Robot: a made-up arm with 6 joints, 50 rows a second.
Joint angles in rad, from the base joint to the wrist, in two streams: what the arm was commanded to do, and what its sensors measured. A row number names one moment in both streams.
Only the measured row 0 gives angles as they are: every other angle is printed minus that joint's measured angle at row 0.
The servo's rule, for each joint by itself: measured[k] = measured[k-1] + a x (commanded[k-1-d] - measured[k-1]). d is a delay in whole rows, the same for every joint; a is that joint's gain. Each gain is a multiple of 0.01, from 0.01 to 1. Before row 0 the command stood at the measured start. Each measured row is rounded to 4 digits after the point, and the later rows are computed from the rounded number. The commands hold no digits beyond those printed.
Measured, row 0:
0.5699, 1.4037, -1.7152, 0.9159, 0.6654, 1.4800
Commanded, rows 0 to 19:
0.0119, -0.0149, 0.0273, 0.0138, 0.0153, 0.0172
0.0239, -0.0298, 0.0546, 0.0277, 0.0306, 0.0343
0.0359, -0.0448, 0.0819, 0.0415, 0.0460, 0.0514
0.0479, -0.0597, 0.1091, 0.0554, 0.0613, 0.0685
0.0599, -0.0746, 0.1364, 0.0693, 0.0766, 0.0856
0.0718, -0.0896, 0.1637, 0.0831, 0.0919, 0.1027
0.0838, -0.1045, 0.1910, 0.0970, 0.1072, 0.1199
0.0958, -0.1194, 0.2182, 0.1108, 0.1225, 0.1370
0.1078, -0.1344, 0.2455, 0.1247, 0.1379, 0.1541
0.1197, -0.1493, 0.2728, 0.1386, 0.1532, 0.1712
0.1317, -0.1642, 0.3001, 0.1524, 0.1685, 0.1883
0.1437, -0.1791, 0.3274, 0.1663, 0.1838, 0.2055
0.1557, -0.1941, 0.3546, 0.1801, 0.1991, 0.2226
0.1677, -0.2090, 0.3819, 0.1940, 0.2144, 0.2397
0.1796, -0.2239, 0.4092, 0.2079, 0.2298, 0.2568
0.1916, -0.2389, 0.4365, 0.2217, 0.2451, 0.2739
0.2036, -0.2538, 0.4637, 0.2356, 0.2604, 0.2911
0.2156, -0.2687, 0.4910, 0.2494, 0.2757, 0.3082
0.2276, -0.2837, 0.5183, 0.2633, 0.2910, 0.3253
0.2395, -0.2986, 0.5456, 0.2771, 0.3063, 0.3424
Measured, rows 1 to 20:
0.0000, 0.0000, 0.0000, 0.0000, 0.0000, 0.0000
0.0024, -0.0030, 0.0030, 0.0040, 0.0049, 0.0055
0.0067, -0.0084, 0.0087, 0.0109, 0.0131, 0.0147
0.0125, -0.0157, 0.0168, 0.0198, 0.0236, 0.0264
0.0196, -0.0245, 0.0270, 0.0301, 0.0357, 0.0399
0.0277, -0.0345, 0.0390, 0.0415, 0.0488, 0.0545
0.0365, -0.0455, 0.0527, 0.0536, 0.0626, 0.0699
0.0460, -0.0573, 0.0679, 0.0662, 0.0769, 0.0859
0.0560, -0.0697, 0.0844, 0.0791, 0.0915, 0.1023
0.0664, -0.0826, 0.1021, 0.0923, 0.1063, 0.1189
0.0771, -0.0959, 0.1209, 0.1057, 0.1213, 0.1356
0.0880, -0.1096, 0.1406, 0.1192, 0.1364, 0.1525
0.0991, -0.1235, 0.1611, 0.1329, 0.1516, 0.1695
0.1104, -0.1376, 0.1824, 0.1466, 0.1668, 0.1865
0.1219, -0.1519, 0.2043, 0.1603, 0.1820, 0.2035
0.1334, -0.1663, 0.2268, 0.1741, 0.1973, 0.2206
0.1450, -0.1808, 0.2499, 0.1879, 0.2126, 0.2377
0.1567, -0.1954, 0.2734, 0.2017, 0.2279, 0.2548
0.1685, -0.2101, 0.2973, 0.2155, 0.2432, 0.2719
0.1803, -0.2248, 0.3216, 0.2294, 0.2585, 0.2890
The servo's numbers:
d 1
a 0.20 0.20 0.11 0.29 0.32 0.32

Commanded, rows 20 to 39:
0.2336, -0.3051, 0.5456, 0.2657, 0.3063, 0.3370
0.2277, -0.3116, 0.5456, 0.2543, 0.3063, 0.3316
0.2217, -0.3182, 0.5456, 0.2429, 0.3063, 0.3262
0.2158, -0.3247, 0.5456, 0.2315, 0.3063, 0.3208
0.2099, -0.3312, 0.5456, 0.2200, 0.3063, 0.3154
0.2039, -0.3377, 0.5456, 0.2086, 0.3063, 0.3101
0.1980, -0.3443, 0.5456, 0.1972, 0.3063, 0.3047
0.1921, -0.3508, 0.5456, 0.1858, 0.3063, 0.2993
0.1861, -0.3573, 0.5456, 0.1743, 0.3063, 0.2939
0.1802, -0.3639, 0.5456, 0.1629, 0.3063, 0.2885
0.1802, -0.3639, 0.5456, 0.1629, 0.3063, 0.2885
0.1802, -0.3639, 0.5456, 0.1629, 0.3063, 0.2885
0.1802, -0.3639, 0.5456, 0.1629, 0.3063, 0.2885
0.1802, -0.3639, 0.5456, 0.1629, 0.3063, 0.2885
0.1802, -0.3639, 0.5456, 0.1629, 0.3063, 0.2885
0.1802, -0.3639, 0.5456, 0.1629, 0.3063, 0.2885
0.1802, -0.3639, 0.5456, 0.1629, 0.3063, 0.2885
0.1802, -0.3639, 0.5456, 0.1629, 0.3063, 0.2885
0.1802, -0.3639, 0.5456, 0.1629, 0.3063, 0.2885
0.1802, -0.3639, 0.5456, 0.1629, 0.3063, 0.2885
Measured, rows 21 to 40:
0.1921, -0.2396, 0.3462, 0.2432, 0.2738, 0.3061
0.2004, -0.2527, 0.3681, 0.2497, 0.2842, 0.3160
0.2059, -0.2645, 0.3876, 0.2510, 0.2913, 0.3210
0.2091, -0.2752, 0.4050, 0.2487, 0.2961, 0.3227
0.2104, -0.2851, 0.4205, 0.2437, 0.2994, 0.3221
0.2103, -0.2943, 0.4343, 0.2368, 0.3016, 0.3200
0.2090, -0.3030, 0.4465, 0.2286, 0.3031, 0.3168
0.2068, -0.3113, 0.4574, 0.2195, 0.3041, 0.3129
0.2039, -0.3192, 0.4671, 0.2097, 0.3048, 0.3085
0.2003, -0.3268, 0.4757, 0.1994, 0.3053, 0.3038
0.1963, -0.3342, 0.4834, 0.1888, 0.3056, 0.2989
0.1931, -0.3401, 0.4902, 0.1813, 0.3058, 0.2956
0.1905, -0.3449, 0.4963, 0.1760, 0.3060, 0.2933
0.1884, -0.3487, 0.5017, 0.1722, 0.3061, 0.2918
0.1868, -0.3517, 0.5065, 0.1695, 0.3062, 0.2907
0.1855, -0.3541, 0.5108, 0.1676, 0.3062, 0.2900
0.1844, -0.3561, 0.5146, 0.1662, 0.3062, 0.2895
0.1836, -0.3577, 0.5180, 0.1652, 0.3062, 0.2892
0.1829, -0.3589, 0.5210, 0.1645, 0.3062, 0.2890
0.1824, -0.3599, 0.5237, 0.1640, 0.3062, 0.2888

